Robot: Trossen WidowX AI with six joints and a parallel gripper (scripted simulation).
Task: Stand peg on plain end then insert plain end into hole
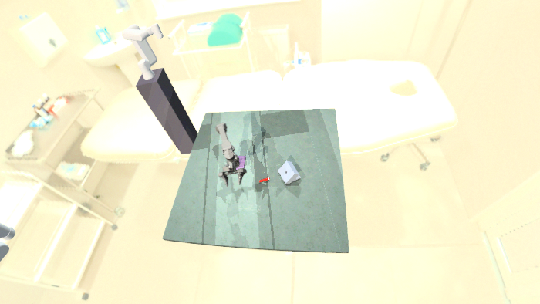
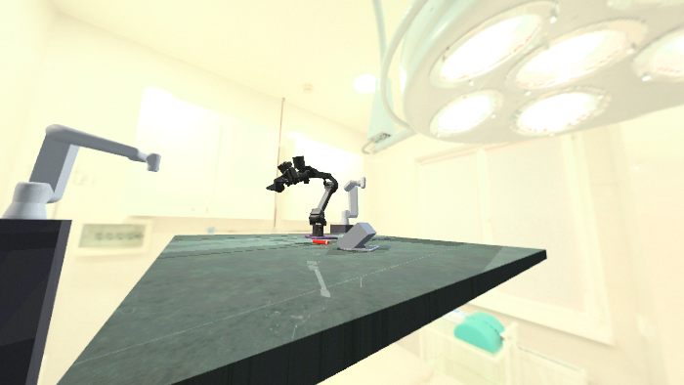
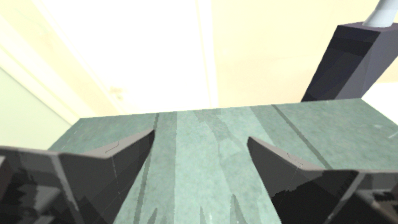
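The red peg is 190 mm ahead of my gripper tip, 170 mm to the left of it and 250 mm below it. Also, from my gripper tip: sloped panel: 360 mm ahead, 180 mm to the left, 210 mm below.
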